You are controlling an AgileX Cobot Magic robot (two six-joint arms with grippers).
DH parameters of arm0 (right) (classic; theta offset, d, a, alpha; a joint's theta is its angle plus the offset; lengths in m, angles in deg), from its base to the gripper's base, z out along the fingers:
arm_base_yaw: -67.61 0.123 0 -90
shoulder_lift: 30.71 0 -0.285 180
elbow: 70.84 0 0.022 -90
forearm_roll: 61.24 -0.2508 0 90
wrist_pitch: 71.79 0 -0.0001 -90
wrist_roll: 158.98 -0.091 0 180
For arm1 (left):
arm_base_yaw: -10.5 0.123 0 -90
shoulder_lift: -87.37 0 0.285 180
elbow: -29.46 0 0.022 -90
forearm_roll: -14.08 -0.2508 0 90
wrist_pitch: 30.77 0 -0.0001 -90
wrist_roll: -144.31 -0.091 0 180
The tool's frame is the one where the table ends.
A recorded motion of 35 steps. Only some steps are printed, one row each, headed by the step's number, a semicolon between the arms.
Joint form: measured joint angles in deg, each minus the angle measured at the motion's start. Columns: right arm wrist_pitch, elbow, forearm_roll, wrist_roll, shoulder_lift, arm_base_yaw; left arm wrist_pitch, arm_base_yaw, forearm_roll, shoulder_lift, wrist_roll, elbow.
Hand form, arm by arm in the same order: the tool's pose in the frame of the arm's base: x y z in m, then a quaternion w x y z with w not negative. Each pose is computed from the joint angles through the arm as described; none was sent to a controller.
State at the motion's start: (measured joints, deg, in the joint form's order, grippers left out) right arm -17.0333 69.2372 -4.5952 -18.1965 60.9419 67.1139; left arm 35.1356 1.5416 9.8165 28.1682 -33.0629 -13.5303
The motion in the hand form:
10: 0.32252 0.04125 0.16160 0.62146 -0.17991 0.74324 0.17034; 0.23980 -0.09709 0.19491 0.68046 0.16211 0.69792 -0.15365
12: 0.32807 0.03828 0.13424 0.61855 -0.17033 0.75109 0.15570; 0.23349 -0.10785 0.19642 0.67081 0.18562 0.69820 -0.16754
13: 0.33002 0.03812 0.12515 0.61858 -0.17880 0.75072 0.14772; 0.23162 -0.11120 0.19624 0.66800 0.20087 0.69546 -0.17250
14: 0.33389 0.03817 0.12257 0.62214 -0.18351 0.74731 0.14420; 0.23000 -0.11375 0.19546 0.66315 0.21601 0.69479 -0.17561
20: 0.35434 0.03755 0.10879 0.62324 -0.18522 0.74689 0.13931; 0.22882 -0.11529 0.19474 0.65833 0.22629 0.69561 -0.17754
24: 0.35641 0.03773 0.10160 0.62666 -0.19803 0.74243 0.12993; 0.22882 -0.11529 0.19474 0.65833 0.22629 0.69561 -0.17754
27: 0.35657 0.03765 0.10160 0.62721 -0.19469 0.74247 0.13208; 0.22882 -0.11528 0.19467 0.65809 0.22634 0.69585 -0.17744
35: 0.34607 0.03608 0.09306 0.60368 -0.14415 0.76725 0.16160; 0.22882 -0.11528 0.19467 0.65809 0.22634 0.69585 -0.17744
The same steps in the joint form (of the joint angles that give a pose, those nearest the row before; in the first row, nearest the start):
10: 1.48 0.00 -21.02 21.24 20.16 0.00; -6.07 -11.05 -2.44 -25.17 0.24 -12.58
12: 5.06 0.00 -25.10 26.23 26.17 0.00; -8.06 -13.59 -3.25 -26.22 0.24 -12.58
13: 6.34 0.28 -25.67 28.64 28.28 0.00; -8.28 -13.99 -4.78 -26.29 0.24 -12.58
14: 6.93 1.14 -25.80 29.59 29.37 0.00; -8.85 -14.21 -6.39 -26.36 0.24 -12.58
20: 6.94 6.01 -26.17 30.33 34.33 0.00; -9.52 -14.31 -7.55 -26.47 0.35 -12.58
24: 8.23 6.55 -26.40 32.90 36.10 0.00; -9.52 -14.31 -7.55 -26.47 0.35 -12.58
27: 8.39 6.57 -26.50 32.53 36.15 0.00; -9.55 -14.31 -7.55 -26.46 0.35 -12.58
35: 8.24 3.99 -27.82 26.97 36.26 0.00; -9.55 -14.31 -7.55 -26.46 0.35 -12.58

